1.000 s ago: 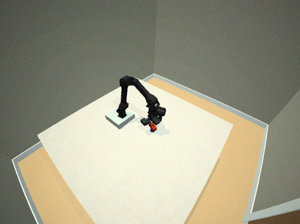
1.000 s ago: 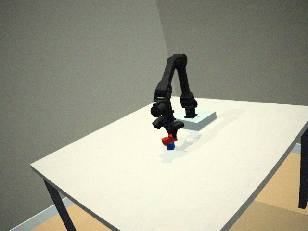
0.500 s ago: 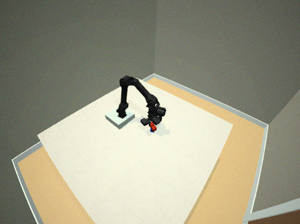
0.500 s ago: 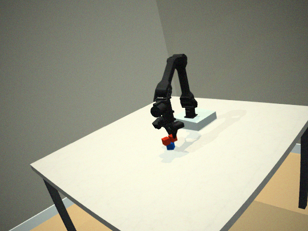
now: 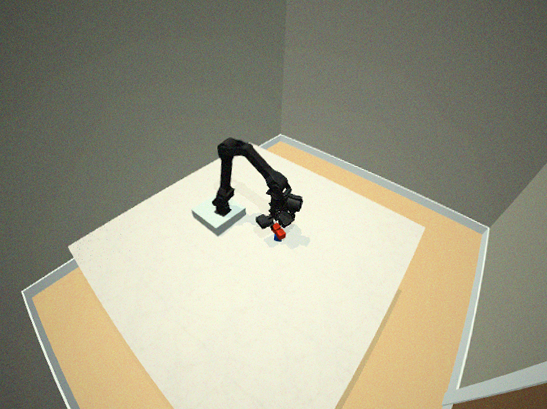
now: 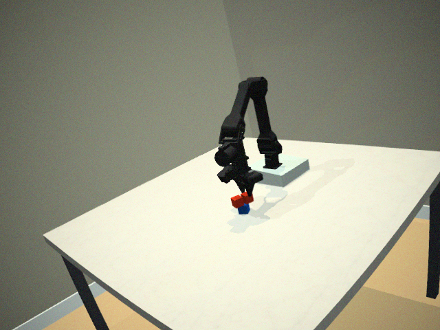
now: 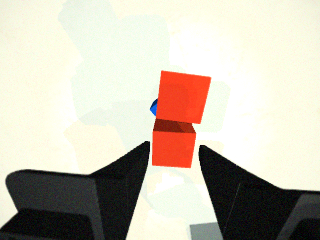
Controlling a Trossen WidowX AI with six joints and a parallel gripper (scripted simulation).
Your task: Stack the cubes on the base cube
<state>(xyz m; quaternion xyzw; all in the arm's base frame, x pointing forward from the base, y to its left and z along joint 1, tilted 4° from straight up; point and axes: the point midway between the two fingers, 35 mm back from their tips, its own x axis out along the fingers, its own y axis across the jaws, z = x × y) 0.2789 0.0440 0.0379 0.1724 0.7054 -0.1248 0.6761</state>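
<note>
My gripper tip is 2 cm short of the blue base cube, 1 cm to the left of it and 4 cm above it.
</note>
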